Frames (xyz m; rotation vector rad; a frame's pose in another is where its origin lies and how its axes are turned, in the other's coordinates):
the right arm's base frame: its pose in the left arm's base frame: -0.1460 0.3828 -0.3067 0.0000 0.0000 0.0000
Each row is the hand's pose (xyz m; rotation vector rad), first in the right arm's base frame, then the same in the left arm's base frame.
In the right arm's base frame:
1: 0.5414 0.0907 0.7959 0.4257 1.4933 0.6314
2: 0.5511 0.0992 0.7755 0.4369 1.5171 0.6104
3: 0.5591 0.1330 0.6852 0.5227 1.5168 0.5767
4: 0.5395 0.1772 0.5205 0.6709 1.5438 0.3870
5: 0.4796 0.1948 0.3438 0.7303 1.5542 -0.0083
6: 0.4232 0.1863 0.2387 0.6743 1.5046 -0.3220
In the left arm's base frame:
1: 0.3954 0.4735 0.4892 0.4257 1.4933 0.6314
2: 0.4051 0.4820 0.4688 0.4369 1.5171 0.6104
3: 0.4131 0.5158 0.3785 0.5227 1.5168 0.5767
4: 0.3935 0.5600 0.2138 0.6709 1.5438 0.3870
5: 0.3336 0.5776 0.0371 0.7303 1.5542 -0.0083
6: 0.2772 0.5691 -0.0680 0.6743 1.5046 -0.3220

